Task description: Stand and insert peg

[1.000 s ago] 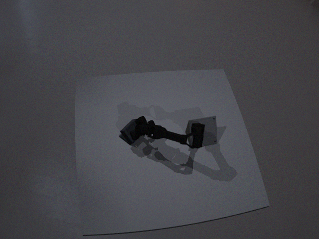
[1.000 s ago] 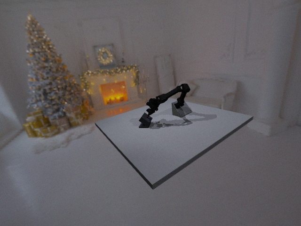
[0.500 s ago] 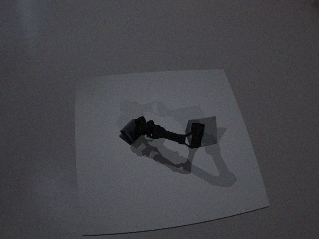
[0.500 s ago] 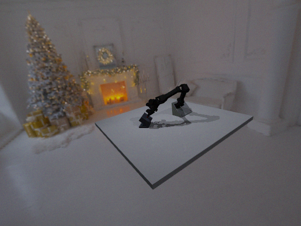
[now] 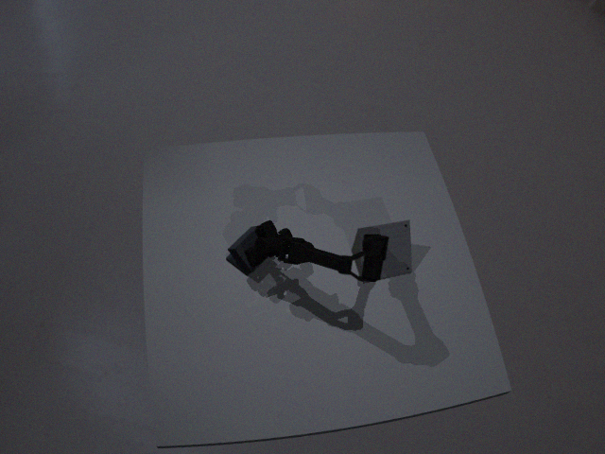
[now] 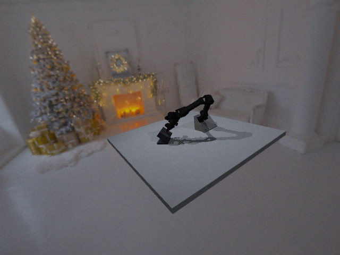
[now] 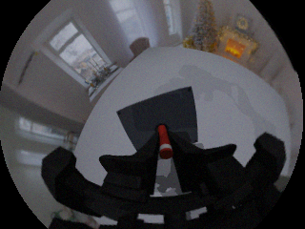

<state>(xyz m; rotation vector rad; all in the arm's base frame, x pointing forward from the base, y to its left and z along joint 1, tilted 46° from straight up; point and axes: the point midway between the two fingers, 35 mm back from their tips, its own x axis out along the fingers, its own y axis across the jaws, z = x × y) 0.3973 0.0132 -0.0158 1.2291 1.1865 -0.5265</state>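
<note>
Right now my gripper tip is 10 mm to the right of the red peg, 10 mm below it and 10 mm past it. The rest, counted from my gripper tip: dark sloped panel 30 mm below, 20 mm to the right, 20 mm ahead.
</note>
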